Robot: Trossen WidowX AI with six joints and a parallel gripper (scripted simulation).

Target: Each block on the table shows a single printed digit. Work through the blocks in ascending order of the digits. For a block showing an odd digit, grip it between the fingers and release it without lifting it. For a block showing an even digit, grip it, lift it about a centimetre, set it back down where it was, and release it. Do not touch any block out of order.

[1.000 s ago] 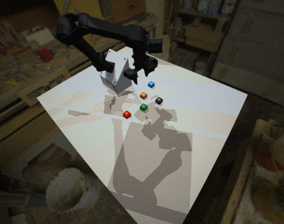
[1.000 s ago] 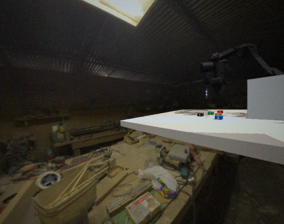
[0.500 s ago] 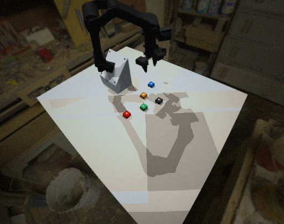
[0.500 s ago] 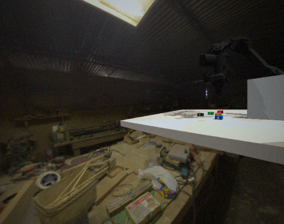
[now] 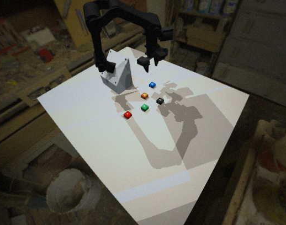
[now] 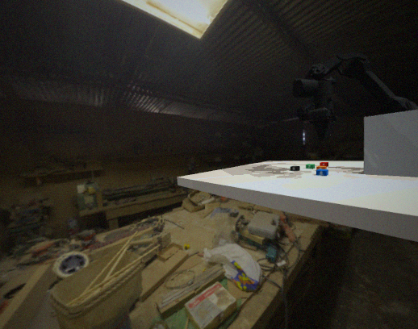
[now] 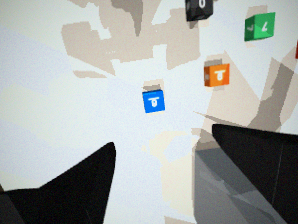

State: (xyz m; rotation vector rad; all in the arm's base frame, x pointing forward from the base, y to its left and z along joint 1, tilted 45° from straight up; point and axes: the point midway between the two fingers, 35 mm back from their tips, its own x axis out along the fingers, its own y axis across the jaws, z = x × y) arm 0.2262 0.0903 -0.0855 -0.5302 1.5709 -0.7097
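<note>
The black block is 130 mm ahead of my gripper tip, 100 mm to the right of it and 120 mm below it. The rest, counted from my gripper tip: orange block (20 mm ahead, 120 mm to the right, 120 mm below); then green block (80 mm ahead, 190 mm to the right, 120 mm below); then blue block (10 mm ahead, 10 mm to the right, 120 mm below).
</note>
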